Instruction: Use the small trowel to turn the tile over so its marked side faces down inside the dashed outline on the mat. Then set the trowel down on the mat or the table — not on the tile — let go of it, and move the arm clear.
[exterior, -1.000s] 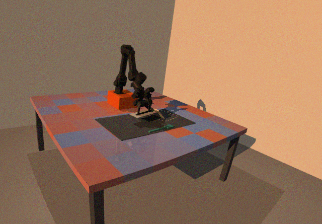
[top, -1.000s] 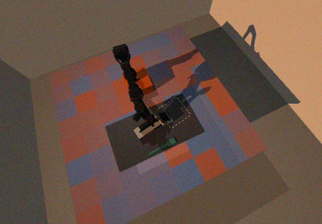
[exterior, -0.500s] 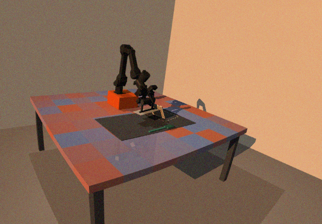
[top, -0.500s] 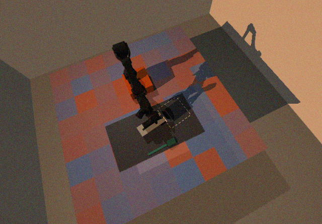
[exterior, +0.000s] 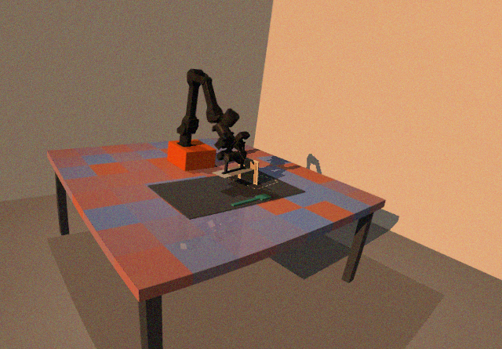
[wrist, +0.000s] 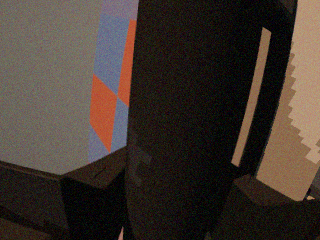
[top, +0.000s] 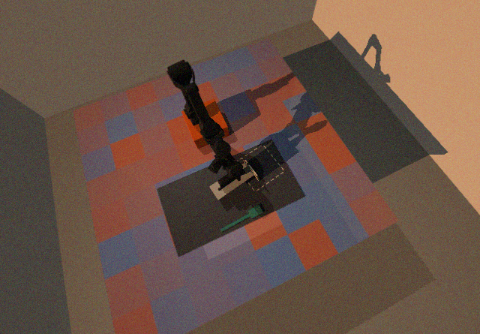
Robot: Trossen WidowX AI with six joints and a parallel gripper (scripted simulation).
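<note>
My gripper tip is 8 cm to the right of the tile, 6 cm above it and 4 cm past it. Also, from my gripper tip: dark mat: 14 cm below, 6 cm to the right; then trowel: 14 cm ahead, 12 cm below, 4 cm to the right.
</note>
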